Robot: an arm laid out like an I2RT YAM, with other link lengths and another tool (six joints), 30 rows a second.
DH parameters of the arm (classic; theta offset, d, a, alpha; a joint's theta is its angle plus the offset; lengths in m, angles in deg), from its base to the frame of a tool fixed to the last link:
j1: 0 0.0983 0.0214 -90
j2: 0 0 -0.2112 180
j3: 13.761 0 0.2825 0
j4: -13.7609 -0.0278 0.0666 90
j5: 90 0.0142 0 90
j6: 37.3 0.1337 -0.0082 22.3
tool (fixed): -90 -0.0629 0 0
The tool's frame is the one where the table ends.
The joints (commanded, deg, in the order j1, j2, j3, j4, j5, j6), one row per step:
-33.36 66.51 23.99 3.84 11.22 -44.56
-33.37 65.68 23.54 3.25 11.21 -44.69
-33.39 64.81 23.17 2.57 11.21 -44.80
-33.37 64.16 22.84 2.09 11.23 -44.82
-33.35 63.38 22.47 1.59 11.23 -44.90
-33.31 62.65 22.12 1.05 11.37 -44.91
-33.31 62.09 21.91 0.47 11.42 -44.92
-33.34 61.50 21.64 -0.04 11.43 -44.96
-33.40 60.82 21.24 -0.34 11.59 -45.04
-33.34 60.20 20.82 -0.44 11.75 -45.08
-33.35 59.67 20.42 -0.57 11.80 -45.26
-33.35 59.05 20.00 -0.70 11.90 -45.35
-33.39 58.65 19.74 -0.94 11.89 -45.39
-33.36 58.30 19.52 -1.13 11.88 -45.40
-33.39 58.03 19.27 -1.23 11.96 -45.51
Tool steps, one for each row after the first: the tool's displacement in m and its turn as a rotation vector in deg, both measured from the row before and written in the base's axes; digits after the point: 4 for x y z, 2 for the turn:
-0.0020 0.0012 0.0001 0.05 0.25 0.08
-0.0019 0.0011 0.0006 0.04 0.21 0.05
-0.0014 0.0010 0.0001 0.07 0.15 0.02
-0.0015 0.0011 0.0004 0.01 0.12 0.07
-0.0016 0.0010 0.0002 0.01 0.19 -0.06
-0.0013 0.0008 0.0003 0.09 0.22 -0.03
-0.0014 0.0007 0.0001 0.08 0.19 -0.01
-0.0017 0.0005 0.0000 -0.12 0.12 -0.13
-0.0011 0.0008 -0.0001 -0.16 0.00 -0.04
-0.0013 0.0006 -0.0004 -0.12 0.12 0.06
-0.0013 0.0006 -0.0002 -0.14 0.03 -0.02
-0.0011 0.0005 -0.0003 0.04 0.10 -0.01
-0.0007 0.0006 -0.0002 0.03 0.05 0.04
-0.0010 0.0003 -0.0005 -0.06 0.16 -0.02

